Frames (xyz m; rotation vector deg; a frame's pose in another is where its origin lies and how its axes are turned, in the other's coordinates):
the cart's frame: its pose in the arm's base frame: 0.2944 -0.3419 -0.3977 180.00 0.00 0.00
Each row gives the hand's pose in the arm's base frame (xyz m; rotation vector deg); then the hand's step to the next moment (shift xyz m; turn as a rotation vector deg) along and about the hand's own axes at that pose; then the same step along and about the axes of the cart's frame.
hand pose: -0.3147 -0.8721 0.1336 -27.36 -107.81 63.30
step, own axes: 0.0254 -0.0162 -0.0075 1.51 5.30 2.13
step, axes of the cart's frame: -0.0059 -0.0125 -0.0278 -3.12 -2.77 4.18
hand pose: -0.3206 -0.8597 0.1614 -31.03 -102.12 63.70
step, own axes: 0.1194 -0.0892 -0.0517 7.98 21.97 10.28
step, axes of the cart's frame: -0.0010 -0.0683 -0.1422 -15.01 -12.10 16.74
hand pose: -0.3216 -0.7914 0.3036 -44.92 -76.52 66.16
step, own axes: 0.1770 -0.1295 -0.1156 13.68 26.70 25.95
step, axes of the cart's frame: 0.1129 -0.1489 -0.1629 -31.88 -16.03 17.33
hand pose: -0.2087 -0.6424 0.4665 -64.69 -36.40 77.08
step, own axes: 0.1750 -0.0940 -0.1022 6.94 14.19 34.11
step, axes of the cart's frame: 0.1620 -0.1538 -0.0039 -35.05 -13.51 1.45
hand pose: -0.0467 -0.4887 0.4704 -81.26 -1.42 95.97
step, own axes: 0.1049 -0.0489 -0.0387 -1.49 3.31 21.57
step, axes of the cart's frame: 0.0684 -0.0750 0.0678 -19.18 -8.14 -6.67
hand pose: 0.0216 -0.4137 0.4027 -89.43 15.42 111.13
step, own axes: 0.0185 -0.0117 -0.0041 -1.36 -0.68 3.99
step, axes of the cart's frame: 0.0082 -0.0133 0.0159 -2.68 -2.15 -2.53
